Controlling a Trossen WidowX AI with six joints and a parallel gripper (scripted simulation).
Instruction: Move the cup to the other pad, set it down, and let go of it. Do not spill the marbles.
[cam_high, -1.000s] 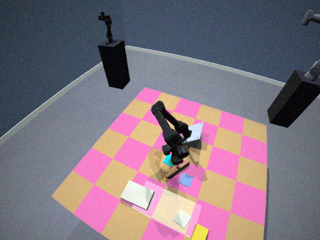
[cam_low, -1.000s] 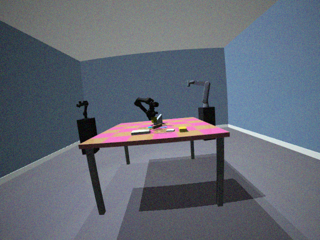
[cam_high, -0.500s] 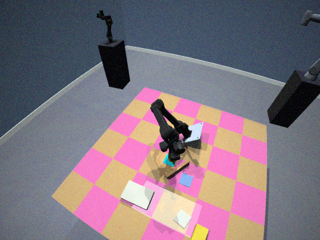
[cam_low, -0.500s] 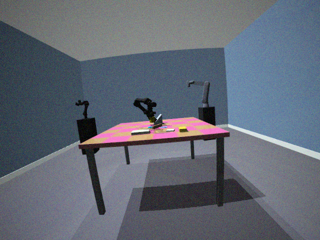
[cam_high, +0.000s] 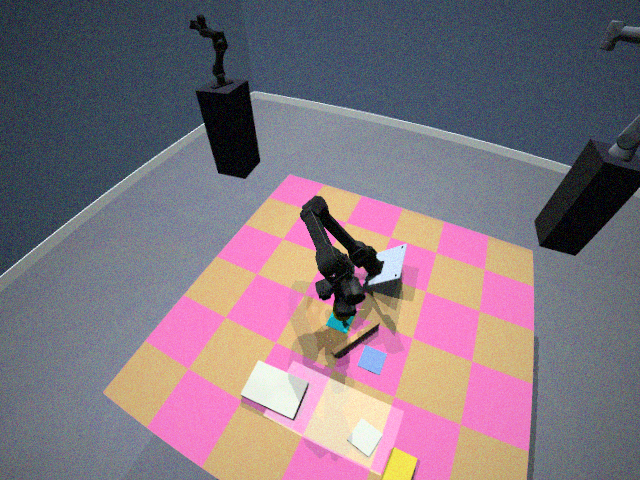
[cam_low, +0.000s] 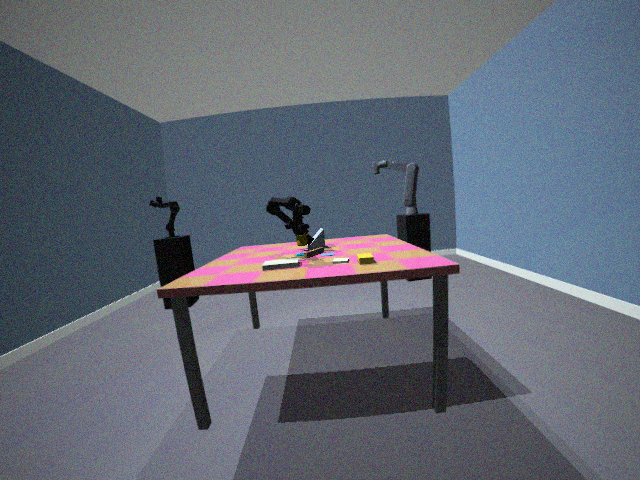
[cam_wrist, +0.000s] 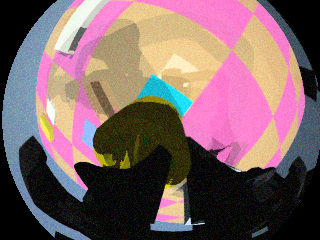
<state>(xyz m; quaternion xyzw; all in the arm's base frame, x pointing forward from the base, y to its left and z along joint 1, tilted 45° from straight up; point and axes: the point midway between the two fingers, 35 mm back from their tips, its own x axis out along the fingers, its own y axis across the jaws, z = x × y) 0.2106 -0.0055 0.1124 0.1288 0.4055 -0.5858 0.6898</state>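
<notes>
My gripper tip is now 10 cm above the cyan pad, 3 cm short of it and 1 cm to the right of it. Round my gripper tip: small grey tile 37 cm ahead, 19 cm to the left, 8 cm below; then olive-yellow cup 2 cm ahead, 1 cm to the left; then light blue pad 15 cm to the left, 13 cm ahead, 10 cm below.
</notes>
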